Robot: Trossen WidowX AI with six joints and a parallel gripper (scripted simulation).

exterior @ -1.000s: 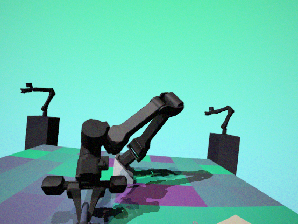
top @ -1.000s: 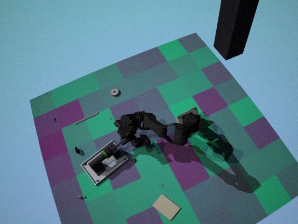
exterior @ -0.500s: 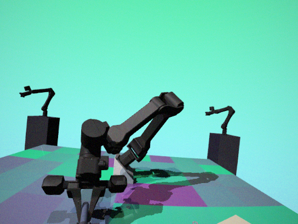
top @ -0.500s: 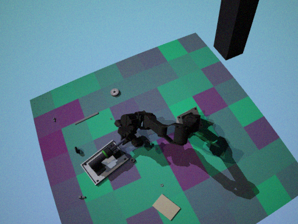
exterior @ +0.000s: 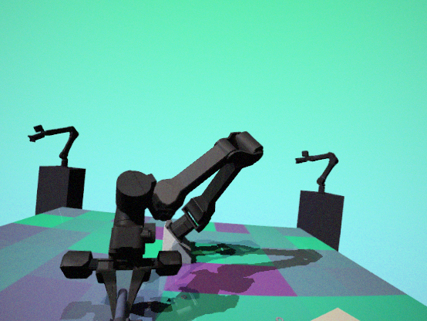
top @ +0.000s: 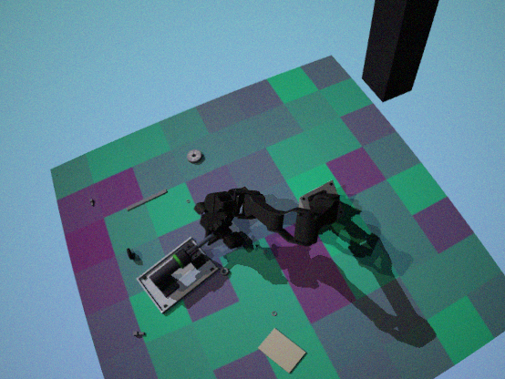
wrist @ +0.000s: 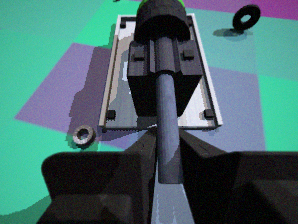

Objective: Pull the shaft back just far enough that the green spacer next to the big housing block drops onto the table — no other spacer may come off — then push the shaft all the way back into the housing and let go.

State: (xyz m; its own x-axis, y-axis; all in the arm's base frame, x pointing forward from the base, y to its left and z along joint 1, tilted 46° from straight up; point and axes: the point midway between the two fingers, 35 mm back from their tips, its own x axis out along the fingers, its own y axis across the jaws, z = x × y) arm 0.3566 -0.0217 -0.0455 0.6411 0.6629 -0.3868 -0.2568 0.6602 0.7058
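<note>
My gripper tip is now 50 mm short of the shaft, 10 mm to the right of it and 20 mm below it. Also, from my gripper tip: thin grey rod (130 mm ahead, 280 mm to the right, 50 mm below); then grey washer (90 mm behind, 370 mm to the right, 50 mm below); then green spacer (100 mm ahead, 30 mm to the left, 20 mm above).
</note>
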